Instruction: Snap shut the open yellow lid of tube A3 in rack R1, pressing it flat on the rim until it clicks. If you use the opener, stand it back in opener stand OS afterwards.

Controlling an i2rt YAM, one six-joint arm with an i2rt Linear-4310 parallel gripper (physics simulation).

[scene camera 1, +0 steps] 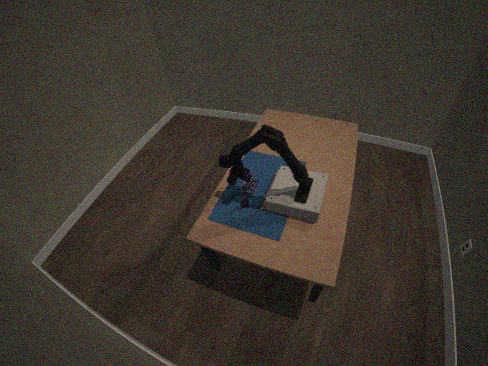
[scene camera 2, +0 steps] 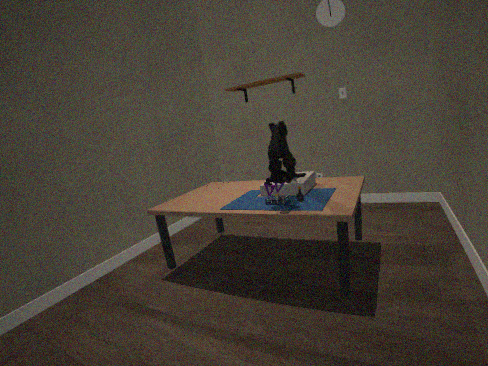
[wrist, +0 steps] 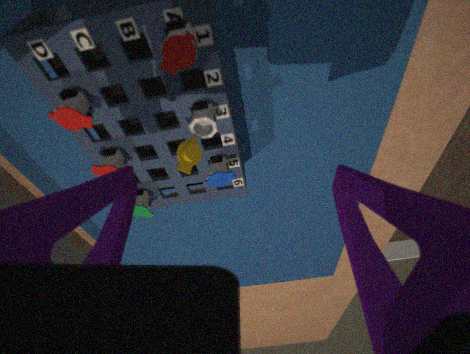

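Seen in the pictures: gripper, fingertip midpoint: (scene camera 1: 242, 179) (scene camera 2: 273, 194) (wrist: 234, 176); arm's base, link origin: (scene camera 1: 304, 190).
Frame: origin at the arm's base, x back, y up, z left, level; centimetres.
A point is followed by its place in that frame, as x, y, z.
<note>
Rack R1 (wrist: 172, 103) {-36.5, -5.1, 4.2} stands on the blue mat, its labels A to D and 1 to 6 showing in the wrist view. Tube A3 (wrist: 203, 127) {-37.8, -4.6, 2.9} shows a pale, open round rim beside label 3. The yellow lid (wrist: 189, 154) {-37.1, -3.0, 2.7} stands open, off the rim, over the holes down-left of it. My gripper (wrist: 234, 176) {-39.1, -1.9, 1.9} (scene camera 2: 273, 192) {-39.1, -1.9, 1.9} is open with nothing between its purple fingers. It hangs above the rack, its fingertips wide apart on either side of the tube in the wrist view. The opener and stand OS cannot be made out clearly.
Red lids (wrist: 179, 52) {-37.8, -4.0, 7.1} (wrist: 72, 118) {-32.2, -4.0, 5.0}, a green lid (wrist: 143, 211) {-32.6, -4.0, -2.8} and a blue lid (wrist: 221, 179) {-38.2, -4.0, -0.6} are on other tubes. A small dark object (scene camera 1: 244, 203) {-31.3, -4.4, 17.6} (scene camera 2: 300, 197) {-33.6, -5.8, 16.8} stands near the rack. The white base block (scene camera 1: 319, 192) {9.2, 0.4, -0.7} is behind the blue mat (scene camera 1: 250, 223) {-23.7, -8.1, 27.3} (wrist: 285, 215) {-42.9, -8.2, -12.4}.
</note>
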